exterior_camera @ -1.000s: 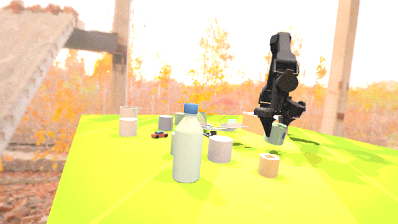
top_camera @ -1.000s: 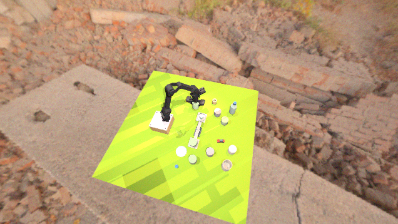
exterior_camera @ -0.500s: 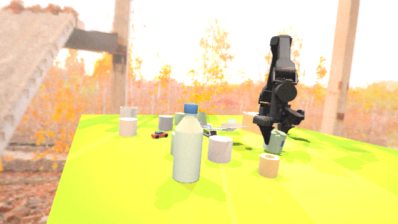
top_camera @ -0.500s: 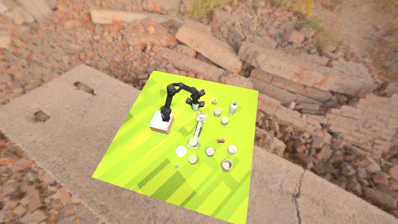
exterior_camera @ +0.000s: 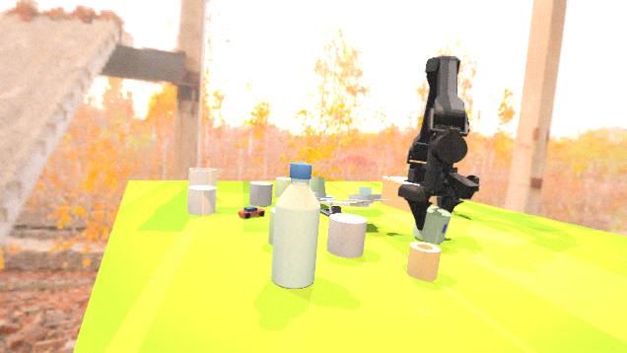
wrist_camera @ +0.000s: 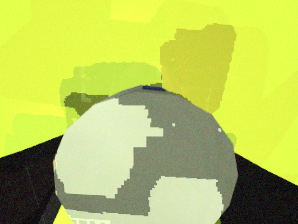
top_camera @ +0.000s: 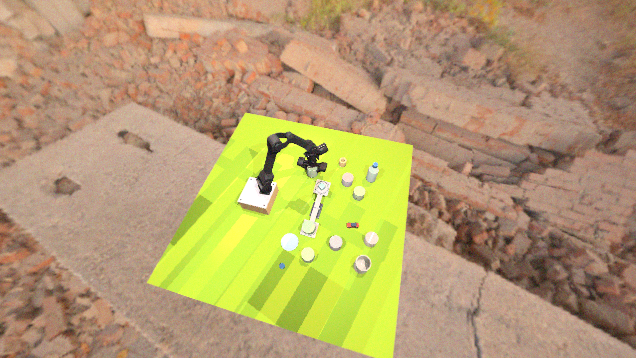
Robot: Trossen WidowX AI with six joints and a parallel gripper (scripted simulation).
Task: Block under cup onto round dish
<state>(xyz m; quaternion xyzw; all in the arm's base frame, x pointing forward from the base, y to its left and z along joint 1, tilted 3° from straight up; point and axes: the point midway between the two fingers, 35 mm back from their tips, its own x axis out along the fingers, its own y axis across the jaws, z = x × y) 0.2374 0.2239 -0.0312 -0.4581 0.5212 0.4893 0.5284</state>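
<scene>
The pale grey-green block is 9 cm ahead of my gripper tip, 14 cm to the right of it and 6 cm above it. Round my gripper tip: balance beam: 8 cm ahead, 26 cm to the right, 1 cm above; then small red toy car: 30 cm ahead, 32 cm to the right, 1 cm below; then pale blue round dish: 4 cm behind, 48 cm to the right, 2 cm below.
</scene>
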